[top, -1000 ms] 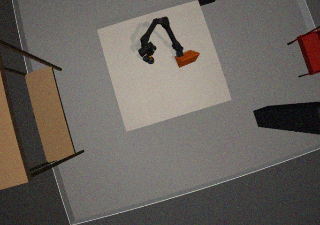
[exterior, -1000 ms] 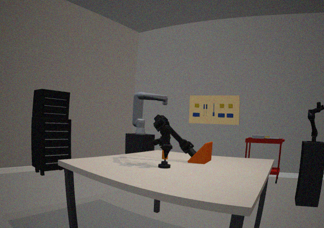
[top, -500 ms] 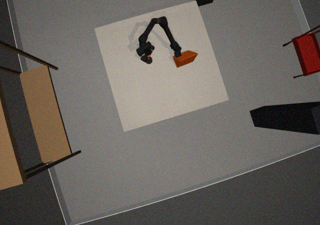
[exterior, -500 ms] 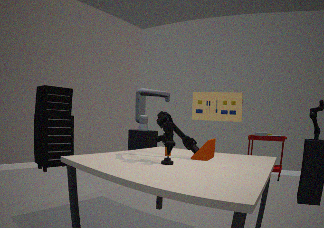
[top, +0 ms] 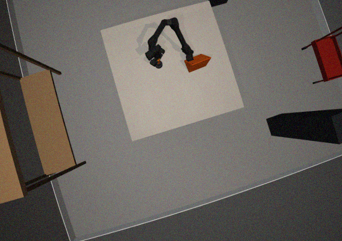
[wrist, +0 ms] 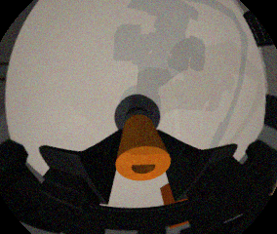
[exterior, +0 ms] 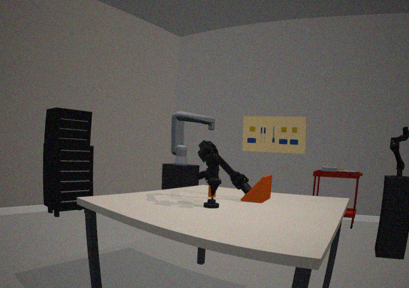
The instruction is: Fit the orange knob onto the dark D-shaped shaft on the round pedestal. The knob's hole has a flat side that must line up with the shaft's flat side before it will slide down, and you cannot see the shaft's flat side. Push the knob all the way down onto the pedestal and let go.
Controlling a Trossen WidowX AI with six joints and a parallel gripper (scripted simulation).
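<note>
The orange knob is 20 mm above my gripper tip. The rest, counted from my gripper tip: dark round pedestal 40 mm below.
</note>
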